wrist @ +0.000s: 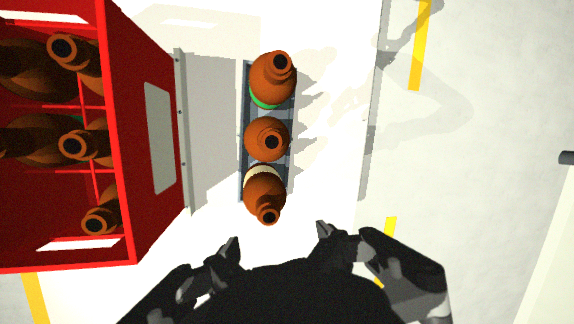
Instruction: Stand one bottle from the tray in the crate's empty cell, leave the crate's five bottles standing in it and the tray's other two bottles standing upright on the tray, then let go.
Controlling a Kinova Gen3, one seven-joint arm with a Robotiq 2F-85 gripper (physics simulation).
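Frame: origin at the arm's base, x right, y ahead, z up, level; centimetres.
Seen in the pictures: gripper, fingertip midpoint: [278, 238].
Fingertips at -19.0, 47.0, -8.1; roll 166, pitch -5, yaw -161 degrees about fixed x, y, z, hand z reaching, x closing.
Observation:
A point is followed by its place in that frame, as x, y, z.
Three brown bottles stand upright in a row on the narrow blue-grey tray [281, 111] @[-20.6, 32.4, -30.0]: a green-banded bottle [270, 82] @[-16.7, 30.7, -17.7] at the far end, a middle bottle [260, 145] @[-16.5, 39.1, -15.5] seen almost straight from above, and a cream-banded bottle [262, 192] @[-18.0, 46.1, -18.0] at the near end. The red crate [132, 115] @[-1.9, 38.0, -15.8] is at the left, partly cut off by the view's edge. Several brown bottles stand in it, with three open necks along its right column; its near left cell [45, 210] @[13.7, 54.2, -22.6] shows no bottle. My gripper [278, 238] @[-19.0, 47.0, -8.1] is open and empty, its fingertips just below the cream-banded bottle in the view, apart from it.
A grey metal strip [183, 130] @[-3.2, 39.4, -27.6] runs between the crate and the tray. Another grey edge [372, 110] @[-41.0, 28.0, -30.5] lies right of the tray. Yellow floor marks [419, 45] show beyond it. A pale slab with a dark-ended bar [566, 158] is at the far right.

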